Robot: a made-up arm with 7 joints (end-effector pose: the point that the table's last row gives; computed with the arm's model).
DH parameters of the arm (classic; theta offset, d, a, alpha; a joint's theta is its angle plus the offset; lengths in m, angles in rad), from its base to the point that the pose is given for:
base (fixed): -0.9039 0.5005 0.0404 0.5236
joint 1: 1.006 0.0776 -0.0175 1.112
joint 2: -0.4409 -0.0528 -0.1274 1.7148
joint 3: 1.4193 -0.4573 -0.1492 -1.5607
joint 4: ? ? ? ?
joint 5: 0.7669 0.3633 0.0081 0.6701
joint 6: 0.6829 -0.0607 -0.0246 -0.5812
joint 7: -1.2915 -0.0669 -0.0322 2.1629
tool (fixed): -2.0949 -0.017 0 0
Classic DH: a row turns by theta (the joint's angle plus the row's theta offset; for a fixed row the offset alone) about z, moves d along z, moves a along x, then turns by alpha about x.
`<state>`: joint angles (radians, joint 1 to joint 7).
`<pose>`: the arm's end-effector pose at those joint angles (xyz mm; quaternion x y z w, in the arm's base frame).
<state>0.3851 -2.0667 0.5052 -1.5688 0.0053 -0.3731 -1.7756</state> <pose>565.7 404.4 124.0 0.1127 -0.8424 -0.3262 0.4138</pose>
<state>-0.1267 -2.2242 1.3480 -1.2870 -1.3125 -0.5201 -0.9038</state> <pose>258.1 -8.5 -108.9 -0.0632 -0.5612 0.0695 0.8223</pose>
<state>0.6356 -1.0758 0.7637 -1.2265 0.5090 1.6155 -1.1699</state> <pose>338.5 696.5 536.0 0.7371 0.3314 -0.5888 0.0150</pose>
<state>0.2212 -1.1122 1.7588 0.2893 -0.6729 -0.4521 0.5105</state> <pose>78.1 -51.2 448.4 -0.2242 -0.6880 -0.5090 0.4662</pose>
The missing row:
joint 4: 1.45 0.1681 -0.3618 -2.0769
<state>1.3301 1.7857 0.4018 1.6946 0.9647 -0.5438 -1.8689</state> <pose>237.9 -337.1 517.2 -0.3295 0.5926 -0.6178 0.3981</pose>
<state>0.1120 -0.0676 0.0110 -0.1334 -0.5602 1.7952 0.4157</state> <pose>-207.5 405.1 713.2 -0.0137 0.3095 -0.5660 0.7640</pose>
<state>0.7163 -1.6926 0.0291 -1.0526 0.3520 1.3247 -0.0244</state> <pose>136.8 750.4 494.4 -0.0921 -0.7090 0.6988 0.0223</pose>
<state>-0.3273 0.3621 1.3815 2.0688 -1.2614 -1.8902 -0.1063</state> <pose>-435.7 -23.3 848.3 0.4141 -0.3454 0.4120 0.7345</pose>
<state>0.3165 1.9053 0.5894 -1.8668 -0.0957 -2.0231 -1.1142</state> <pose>-861.7 -13.5 172.6 -0.3724 0.0703 0.4752 0.7941</pose>
